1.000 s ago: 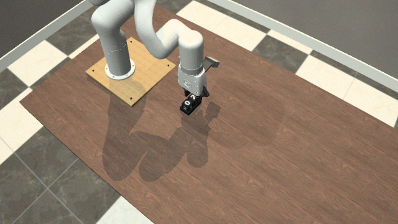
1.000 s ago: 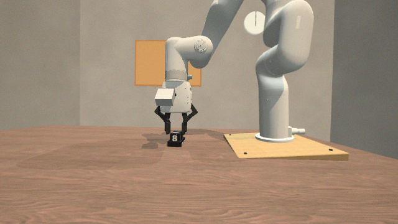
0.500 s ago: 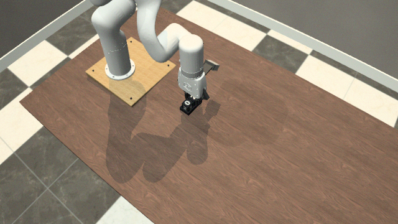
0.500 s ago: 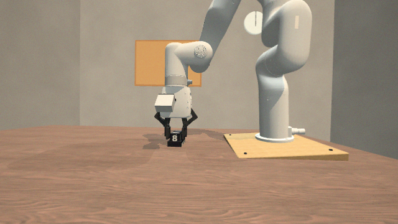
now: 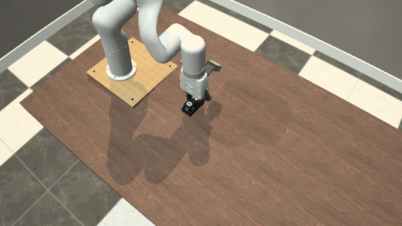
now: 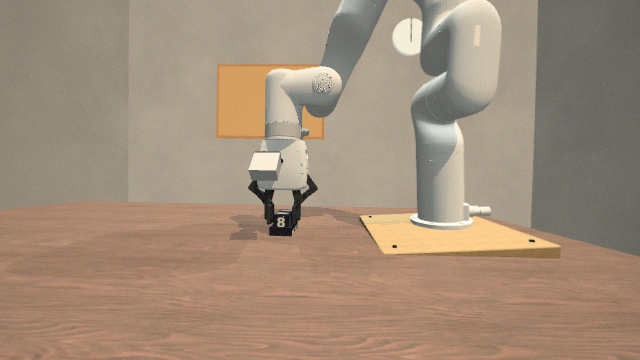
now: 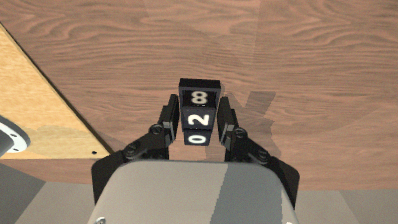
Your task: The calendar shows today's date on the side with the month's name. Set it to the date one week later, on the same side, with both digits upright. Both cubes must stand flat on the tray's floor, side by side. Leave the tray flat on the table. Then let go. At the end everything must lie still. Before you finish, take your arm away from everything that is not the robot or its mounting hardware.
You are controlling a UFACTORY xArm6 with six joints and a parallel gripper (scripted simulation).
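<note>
Right now the black tray is 2 cm to the right of my hand and 3 cm below it. Round my hand: black cube 1 cm ahead, 3 cm to the right, 1 cm below.
</note>
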